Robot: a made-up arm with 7 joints. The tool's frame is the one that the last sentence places.
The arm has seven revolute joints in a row. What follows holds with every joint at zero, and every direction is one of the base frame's. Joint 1 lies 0.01 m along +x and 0.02 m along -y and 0.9 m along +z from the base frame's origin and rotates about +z. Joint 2 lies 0.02 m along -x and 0.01 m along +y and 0.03 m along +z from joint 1 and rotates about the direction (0, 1, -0.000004). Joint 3 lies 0.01 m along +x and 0.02 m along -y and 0.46 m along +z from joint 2 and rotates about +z. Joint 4 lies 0.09 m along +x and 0.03 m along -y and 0.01 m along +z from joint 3 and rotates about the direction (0, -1, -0.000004). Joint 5 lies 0.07 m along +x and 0.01 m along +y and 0.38 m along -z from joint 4 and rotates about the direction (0, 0.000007, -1). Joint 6 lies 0.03 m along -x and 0.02 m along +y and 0.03 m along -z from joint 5 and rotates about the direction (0, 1, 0.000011). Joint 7 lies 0.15 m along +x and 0.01 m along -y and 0.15 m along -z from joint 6 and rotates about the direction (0, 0.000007, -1). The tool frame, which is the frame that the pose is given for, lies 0.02 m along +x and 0.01 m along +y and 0.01 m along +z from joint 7; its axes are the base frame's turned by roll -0.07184, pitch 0.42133 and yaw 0.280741 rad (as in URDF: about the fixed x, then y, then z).
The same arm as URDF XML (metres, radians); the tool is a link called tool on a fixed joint. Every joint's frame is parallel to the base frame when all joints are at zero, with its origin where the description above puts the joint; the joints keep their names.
<robot name="arm">
  <joint name="tool_joint" type="fixed">
    <parent link="link7"/>
    <child link="tool"/>
    <origin xyz="0.02 0.01 0.01" rpy="-0.0718 0.4213 0.2807"/>
  </joint>
  <joint name="joint 7" type="continuous">
    <parent link="link6"/>
    <child link="link7"/>
    <origin xyz="0.15 -0.01 -0.15"/>
    <axis xyz="0 0 -1"/>
  </joint>
  <joint name="joint 6" type="continuous">
    <parent link="link5"/>
    <child link="link6"/>
    <origin xyz="-0.03 0.02 -0.03"/>
    <axis xyz="0 1 0"/>
  </joint>
  <joint name="joint 5" type="continuous">
    <parent link="link4"/>
    <child link="link5"/>
    <origin xyz="0.07 0.01 -0.38"/>
    <axis xyz="0 0 -1"/>
  </joint>
  <joint name="joint 4" type="continuous">
    <parent link="link3"/>
    <child link="link4"/>
    <origin xyz="0.09 -0.03 0.01"/>
    <axis xyz="0 -1 0"/>
  </joint>
  <joint name="joint 3" type="continuous">
    <parent link="link2"/>
    <child link="link3"/>
    <origin xyz="0.01 -0.02 0.46"/>
    <axis xyz="0 0 1"/>
  </joint>
  <joint name="joint 2" type="continuous">
    <parent link="link1"/>
    <child link="link2"/>
    <origin xyz="-0.02 0.01 0.03"/>
    <axis xyz="0 1 0"/>
  </joint>
  <joint name="joint 1" type="continuous">
    <parent link="base"/>
    <child link="link1"/>
    <origin xyz="0.01 -0.02 0.9"/>
    <axis xyz="0 0 1"/>
  </joint>
  <link name="base"/>
  <link name="link1"/>
  <link name="link2"/>
  <link name="link3"/>
  <link name="link4"/>
  <link name="link5"/>
  <link name="link6"/>
  <link name="link7"/>
  <link name="tool"/>
</robot>

